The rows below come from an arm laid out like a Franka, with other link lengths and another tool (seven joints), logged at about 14 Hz.
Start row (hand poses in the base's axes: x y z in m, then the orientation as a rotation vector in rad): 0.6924, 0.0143, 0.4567, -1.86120, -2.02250, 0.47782
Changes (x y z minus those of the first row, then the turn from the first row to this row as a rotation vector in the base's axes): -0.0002, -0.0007, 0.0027, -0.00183, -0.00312, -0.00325; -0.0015, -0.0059, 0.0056, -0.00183, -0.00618, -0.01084; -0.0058, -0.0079, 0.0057, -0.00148, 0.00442, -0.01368; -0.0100, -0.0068, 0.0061, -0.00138, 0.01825, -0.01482; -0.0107, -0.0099, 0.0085, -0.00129, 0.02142, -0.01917; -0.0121, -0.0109, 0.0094, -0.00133, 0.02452, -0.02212; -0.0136, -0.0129, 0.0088, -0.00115, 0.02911, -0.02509; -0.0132, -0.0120, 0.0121, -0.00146, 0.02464, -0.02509; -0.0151, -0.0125, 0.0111, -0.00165, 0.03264, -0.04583; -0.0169, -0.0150, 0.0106, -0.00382, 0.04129, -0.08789; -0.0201, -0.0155, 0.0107, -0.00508, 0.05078, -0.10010; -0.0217, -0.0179, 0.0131, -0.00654, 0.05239, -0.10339
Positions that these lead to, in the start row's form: 0.6922, 0.0136, 0.4594, -1.86715, -2.02140, 0.47634; 0.6909, 0.0084, 0.4623, -1.87600, -2.01556, 0.47171; 0.6866, 0.0064, 0.4624, -1.87200, -2.00581, 0.47944; 0.6824, 0.0075, 0.4628, -1.86460, -1.99575, 0.49053; 0.6817, 0.0044, 0.4652, -1.86659, -1.98924, 0.49188; 0.6803, 0.0034, 0.4661, -1.86741, -1.98422, 0.49369; 0.6788, 0.0014, 0.4655, -1.86721, -1.97821, 0.49648; 0.6792, 0.0023, 0.4688, -1.87012, -1.98111, 0.49313; 0.6773, 0.0018, 0.4678, -1.88407, -1.95465, 0.49428; 0.6755, -0.0007, 0.4673, -1.91728, -1.90569, 0.49219; 0.6723, -0.0012, 0.4674, -1.92274, -1.88706, 0.49794; 0.6707, -0.0036, 0.4698, -1.92544, -1.88274, 0.49992
